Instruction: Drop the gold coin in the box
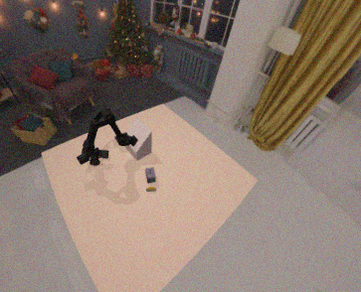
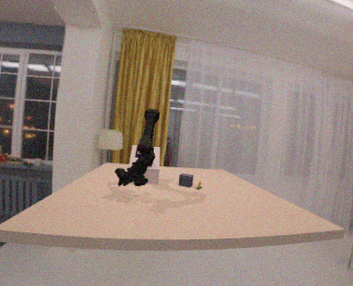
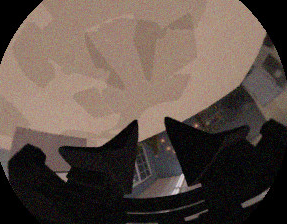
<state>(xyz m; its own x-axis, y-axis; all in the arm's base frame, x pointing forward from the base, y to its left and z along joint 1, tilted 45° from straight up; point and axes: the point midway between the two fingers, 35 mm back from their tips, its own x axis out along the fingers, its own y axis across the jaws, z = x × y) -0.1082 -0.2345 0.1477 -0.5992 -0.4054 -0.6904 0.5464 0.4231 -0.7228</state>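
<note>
Right now my gripper tip is 48 cm short of the gold coin, 17 cm to the right of it and 3 cm above it.
</note>
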